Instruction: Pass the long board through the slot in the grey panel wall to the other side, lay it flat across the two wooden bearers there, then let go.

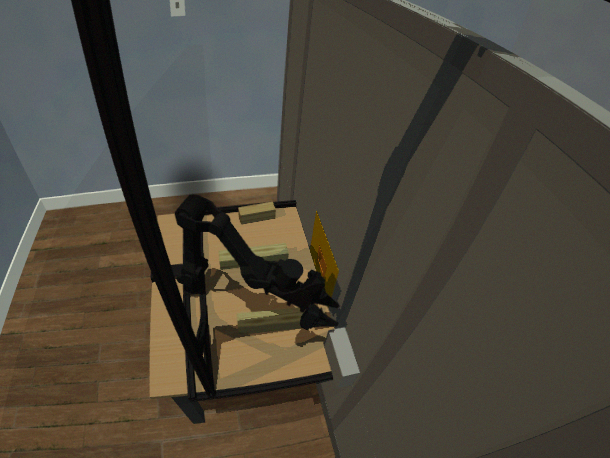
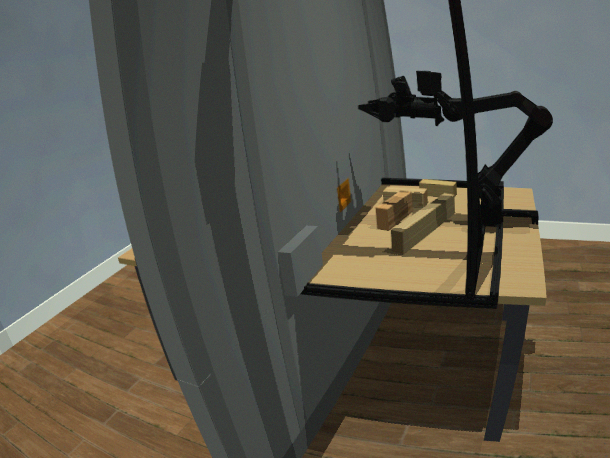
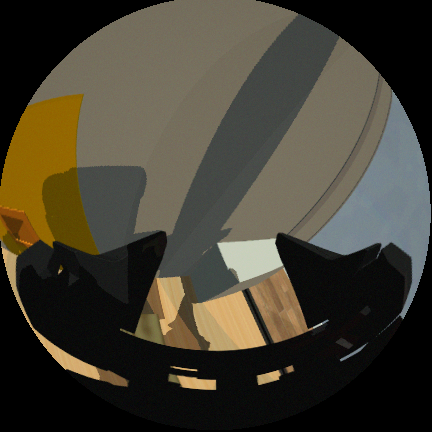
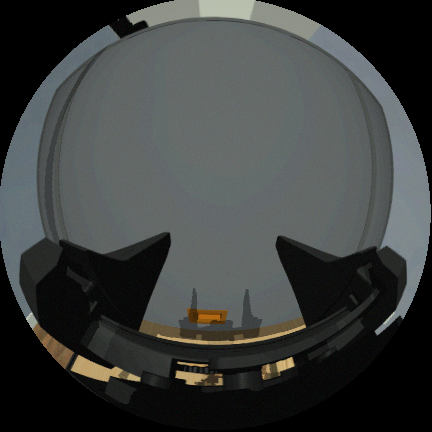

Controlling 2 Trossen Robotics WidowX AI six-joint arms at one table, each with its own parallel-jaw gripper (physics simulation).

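Places are measured from the left arm's base along level axes (x ahead, y left, z up), in metres.
Pixels of known places: left gripper, fingertip midpoint: [image 1: 338, 315] [image 3: 222, 238]; right gripper, fingertip midpoint: [image 2: 363, 104] [image 4: 225, 240]; left arm's base, link origin: [image 1: 193, 286]; right arm's base, link origin: [image 2: 491, 222].
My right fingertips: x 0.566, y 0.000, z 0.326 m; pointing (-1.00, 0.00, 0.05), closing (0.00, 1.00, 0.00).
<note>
Ahead of a thing's pixels: the offset from my right fingertips to its top centre. "*": to the spot under its first point.
Two long pale-green wooden pieces, one [image 1: 254, 255] farther from and one @(dx -0.312, dy -0.171, dz -0.298 m) [image 1: 270, 321] [image 3: 149, 325] nearer to my left gripper [image 1: 337, 315] [image 3: 222, 238], lie pointing towards the grey panel wall [image 1: 425, 250] [image 2: 295, 125]; I cannot tell which is the long board. My left gripper is open and empty, close to the wall beside the yellow plate. The orange-framed slot @(* dx -0.121, dy +0.010, dz -0.280 m) [image 1: 322, 260] [image 2: 344, 194] [image 3: 20, 227] [image 4: 207, 316] is in the wall. Across it, a long wooden beam @(dx +0.160, dy -0.038, dz -0.286 m) [image 2: 422, 222] and a brown piece @(dx +0.052, dy +0.031, dz -0.282 m) [image 2: 394, 210] lie roughly along the wall, likely the bearers. My right gripper [image 2: 361, 107] [image 4: 225, 240] is open and empty, high above the table.
A yellow plate [image 1: 320, 235] [image 3: 45, 145] surrounds the slot. A light grey block [image 1: 344, 351] [image 2: 300, 260] [image 3: 247, 257] stands out from the wall at the table edge. Small wooden blocks [image 1: 257, 212] [image 2: 438, 187] lie near the far edges. Black posts [image 1: 122, 150] [image 2: 465, 100] rise beside the arms.
</note>
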